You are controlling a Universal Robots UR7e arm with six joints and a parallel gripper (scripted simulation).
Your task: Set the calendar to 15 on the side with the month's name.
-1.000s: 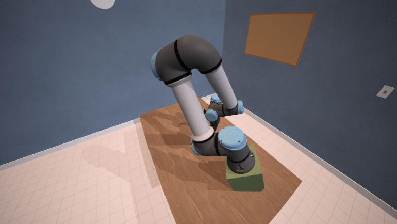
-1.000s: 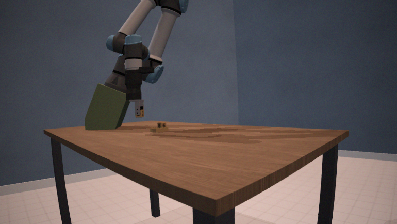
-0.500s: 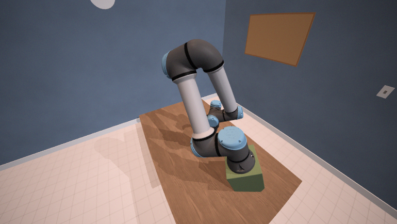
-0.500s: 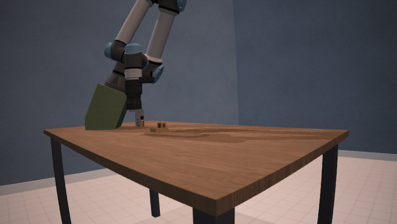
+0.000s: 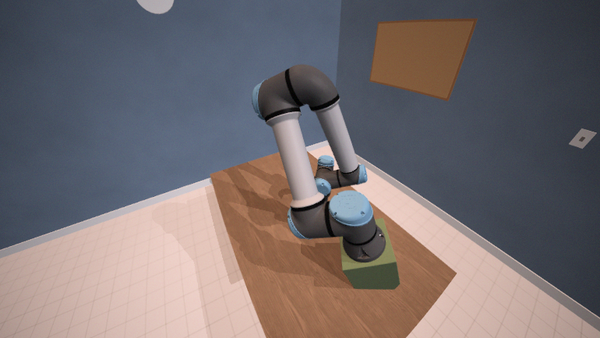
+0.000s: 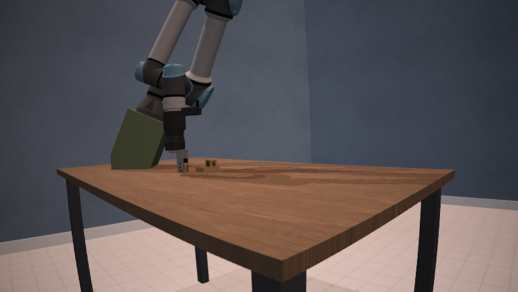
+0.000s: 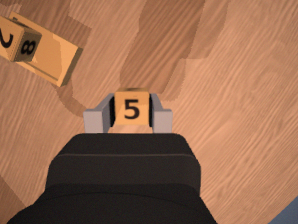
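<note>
The wooden cube lies 1 cm below my hand. Also, from my hand: wooden tray 11 cm to the left, 2 cm below, 1 cm behind.
</note>
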